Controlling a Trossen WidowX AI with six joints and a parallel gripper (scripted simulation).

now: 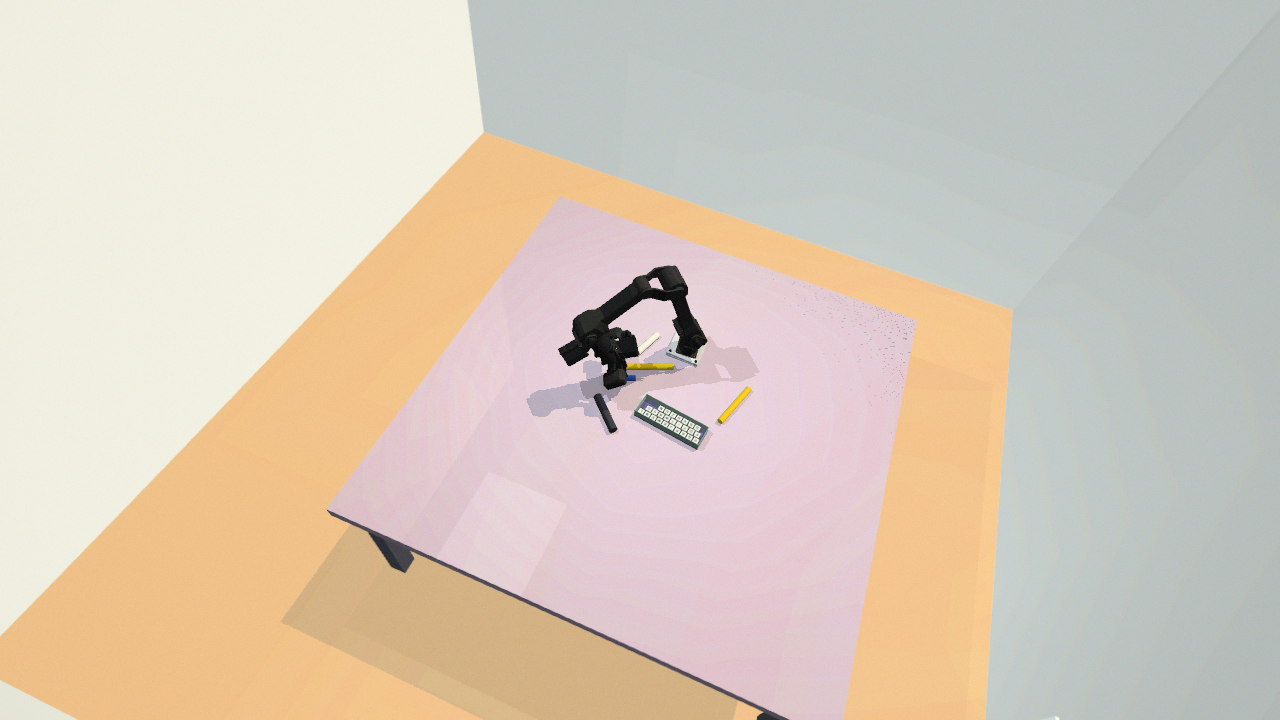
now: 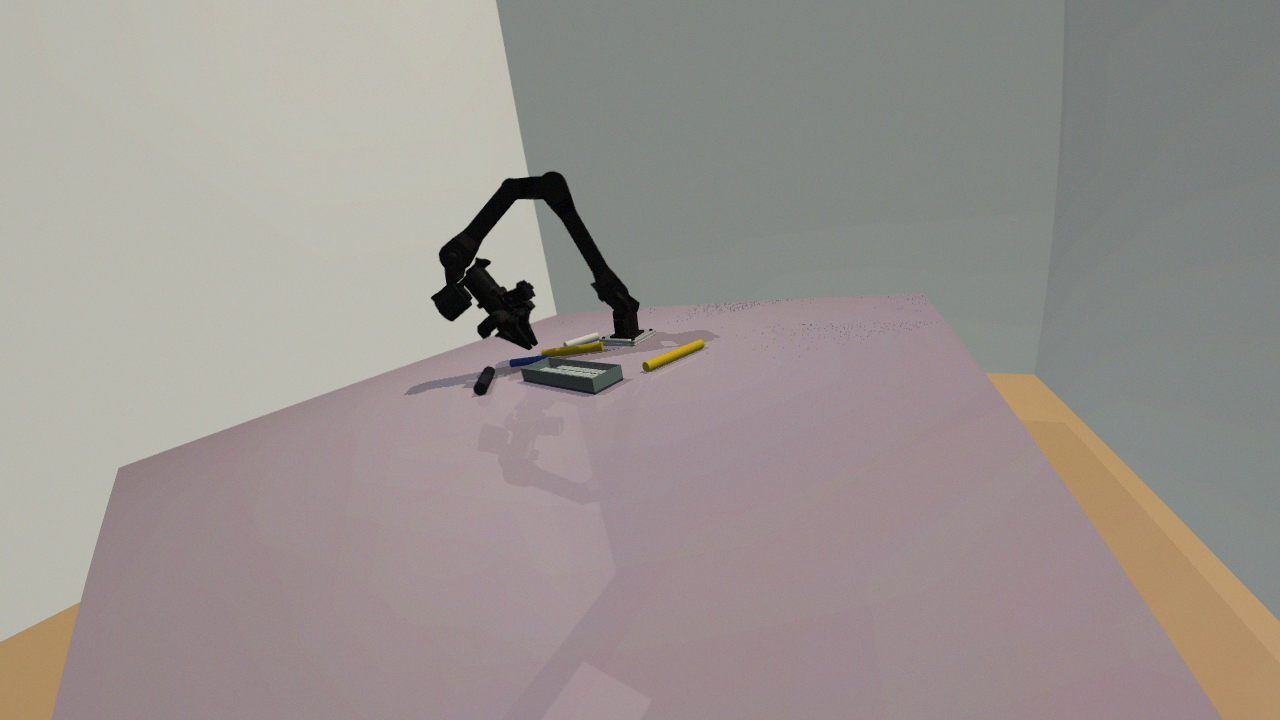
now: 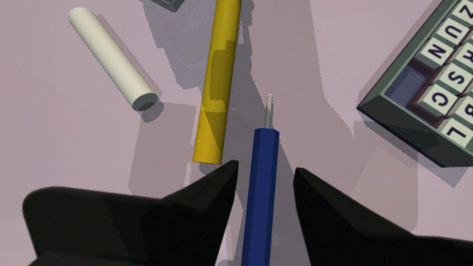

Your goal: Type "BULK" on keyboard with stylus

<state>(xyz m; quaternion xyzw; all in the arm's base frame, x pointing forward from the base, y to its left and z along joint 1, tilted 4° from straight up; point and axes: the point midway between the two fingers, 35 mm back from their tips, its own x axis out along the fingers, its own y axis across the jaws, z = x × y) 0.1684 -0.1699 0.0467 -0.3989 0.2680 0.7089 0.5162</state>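
Right now the blue stylus is 20 mm to the left of my gripper tip and 30 mm below it. Also, from my gripper tip: black cylinder 130 mm ahead, 20 mm to the right, 30 mm below; white cylinder 140 mm behind, 30 mm to the left, 30 mm below; grey stylus tip 10 mm behind, 50 mm to the left, 30 mm below.
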